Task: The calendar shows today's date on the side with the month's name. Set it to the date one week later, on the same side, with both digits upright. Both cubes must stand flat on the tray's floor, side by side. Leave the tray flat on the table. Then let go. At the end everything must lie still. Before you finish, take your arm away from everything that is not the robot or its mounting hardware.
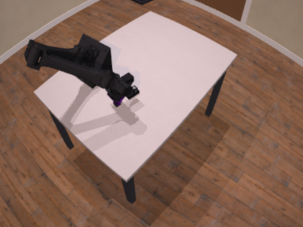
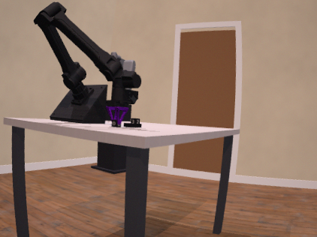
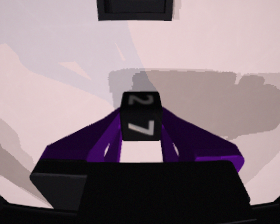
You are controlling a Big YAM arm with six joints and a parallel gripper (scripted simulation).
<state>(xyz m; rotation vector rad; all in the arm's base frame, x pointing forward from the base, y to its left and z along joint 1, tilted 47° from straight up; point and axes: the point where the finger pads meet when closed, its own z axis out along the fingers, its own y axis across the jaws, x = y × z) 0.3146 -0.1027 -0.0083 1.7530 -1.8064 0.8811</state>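
The black date cube lies right at my hand. Round my hand: black tray (110 mm to the left, 10 mm below).
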